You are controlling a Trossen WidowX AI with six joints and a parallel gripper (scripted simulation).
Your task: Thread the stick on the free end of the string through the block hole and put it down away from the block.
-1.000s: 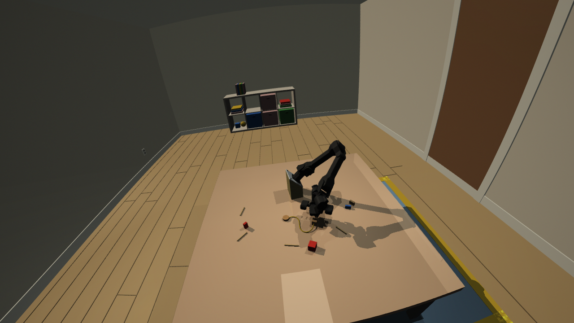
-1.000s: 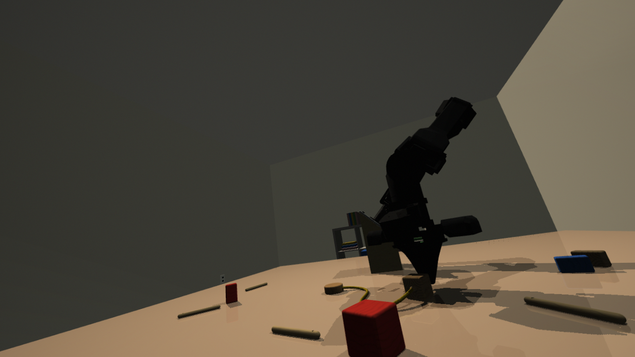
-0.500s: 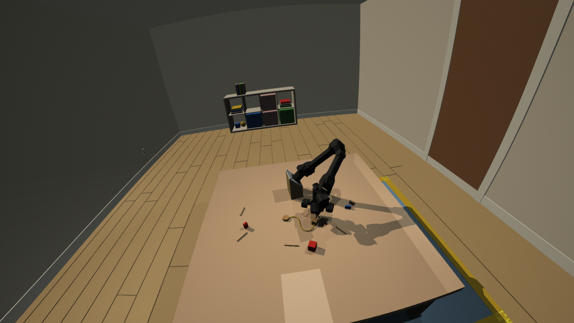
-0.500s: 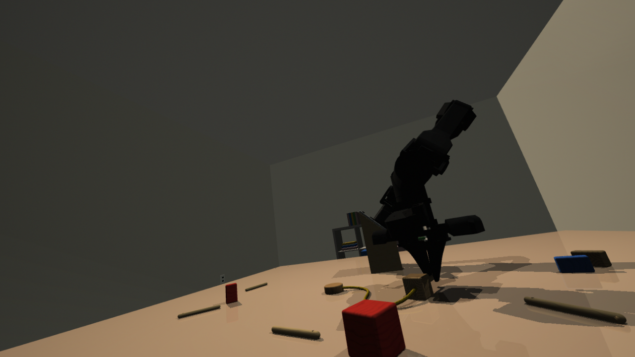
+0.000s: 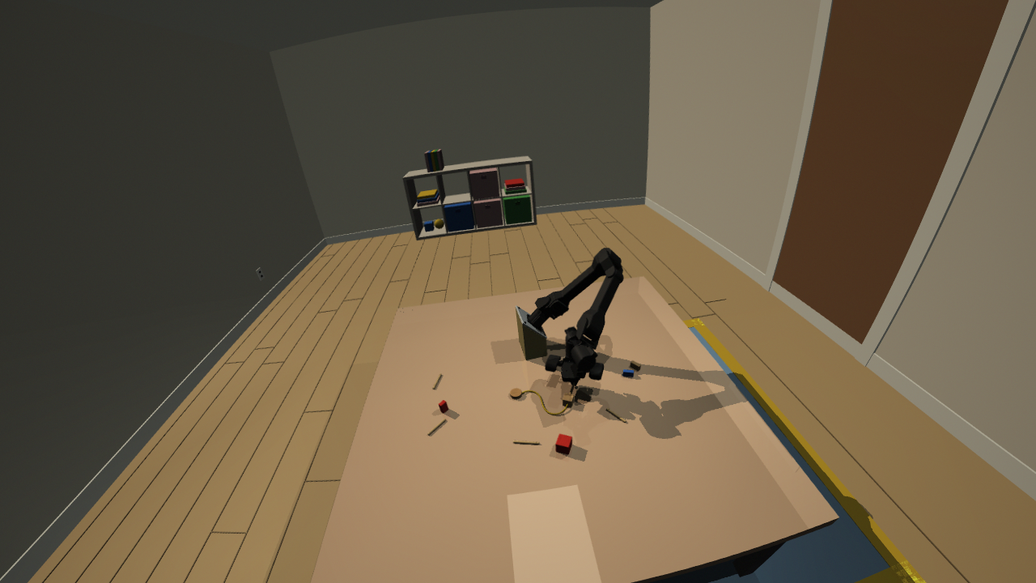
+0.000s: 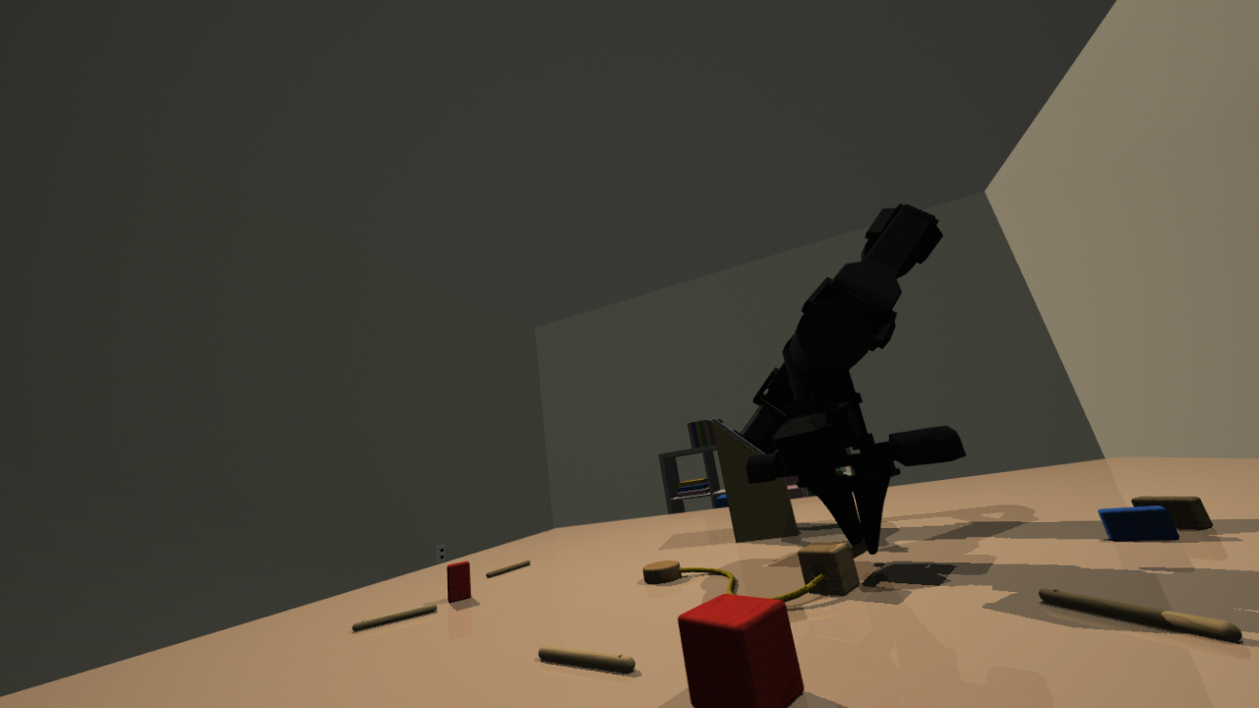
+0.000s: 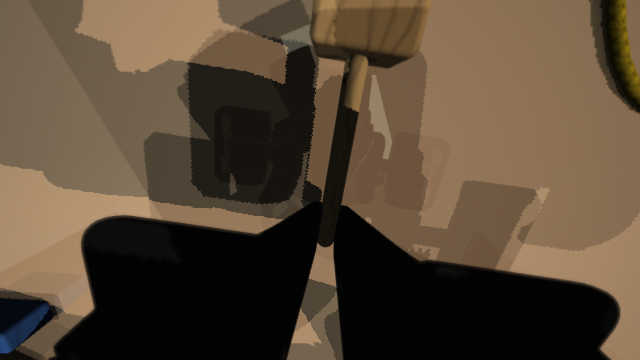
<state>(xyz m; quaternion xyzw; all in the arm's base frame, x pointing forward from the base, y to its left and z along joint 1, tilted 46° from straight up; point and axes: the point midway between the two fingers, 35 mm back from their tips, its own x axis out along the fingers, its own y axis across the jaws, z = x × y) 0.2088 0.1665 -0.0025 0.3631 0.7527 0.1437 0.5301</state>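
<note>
The wooden block is 70 mm ahead of my gripper tip, 30 mm to the right of it and 10 mm above it. Also, from my gripper tip: thin wooden stick (40 mm ahead, 20 mm to the right, 10 mm above); blue block (20 mm behind, 200 mm to the left); round wooden button (10 mm ahead, 200 mm to the right).
</note>
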